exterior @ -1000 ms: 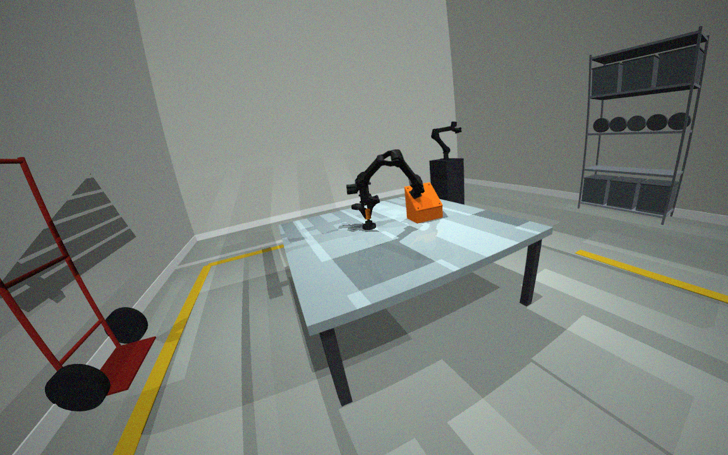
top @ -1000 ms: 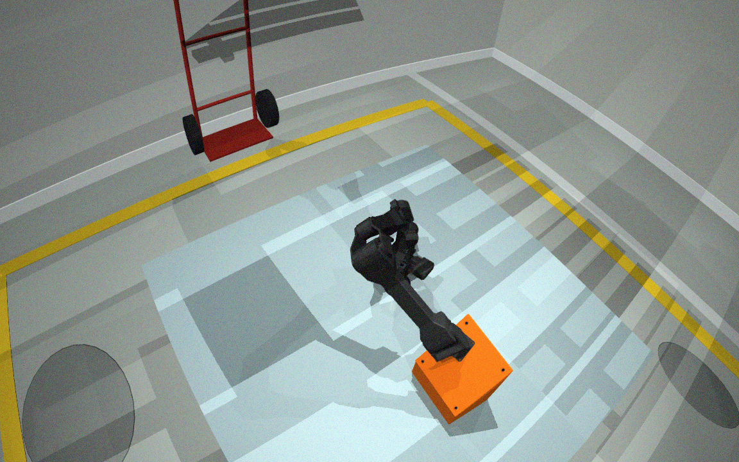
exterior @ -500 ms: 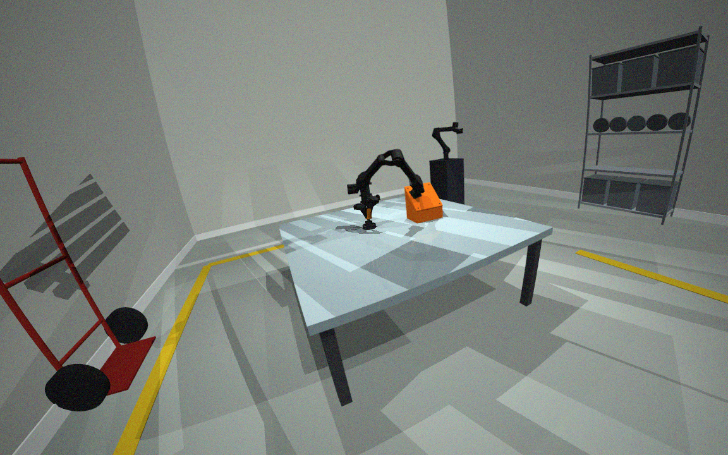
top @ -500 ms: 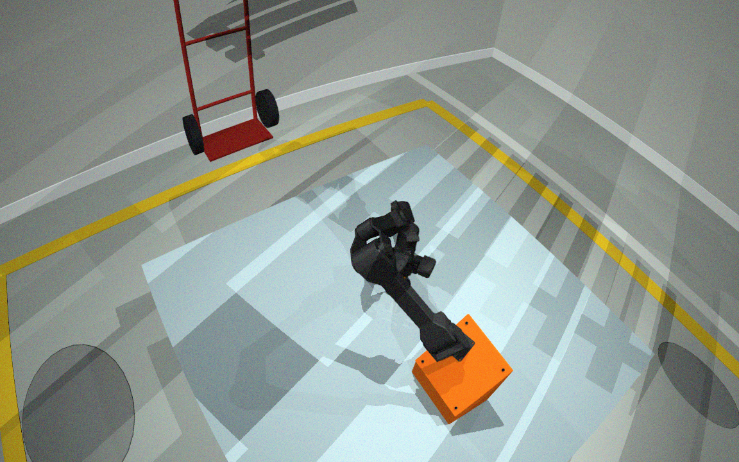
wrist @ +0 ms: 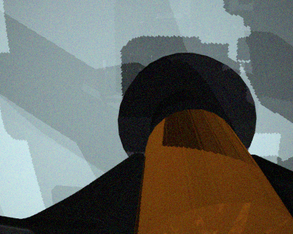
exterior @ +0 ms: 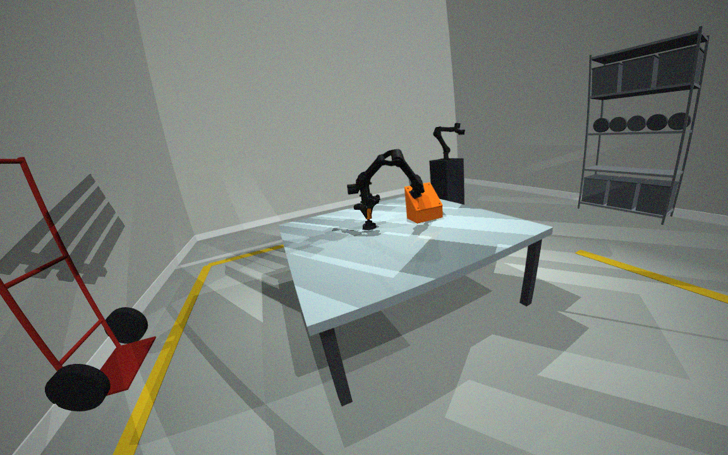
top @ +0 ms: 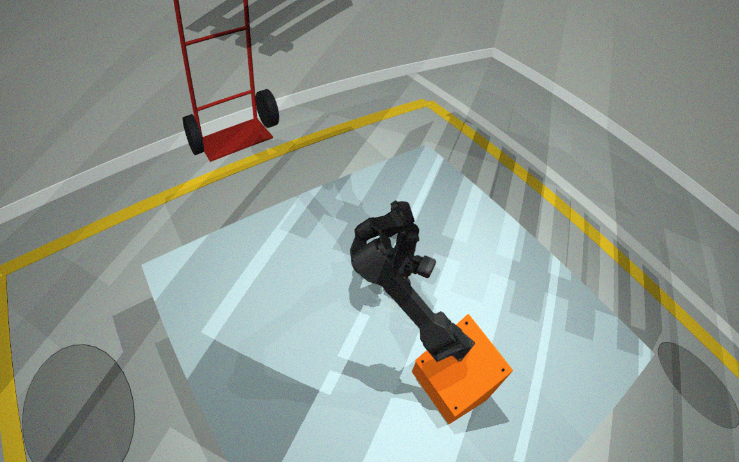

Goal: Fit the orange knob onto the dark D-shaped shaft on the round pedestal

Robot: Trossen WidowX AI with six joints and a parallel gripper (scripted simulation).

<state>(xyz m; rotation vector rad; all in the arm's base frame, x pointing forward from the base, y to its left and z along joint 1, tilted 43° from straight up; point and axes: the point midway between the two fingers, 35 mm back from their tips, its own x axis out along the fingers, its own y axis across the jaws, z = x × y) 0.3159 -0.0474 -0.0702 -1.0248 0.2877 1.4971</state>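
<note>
Right now the round dark pedestal is 4 cm below my gripper tip. Round my gripper tip: orange knob: 2 cm above.
</note>
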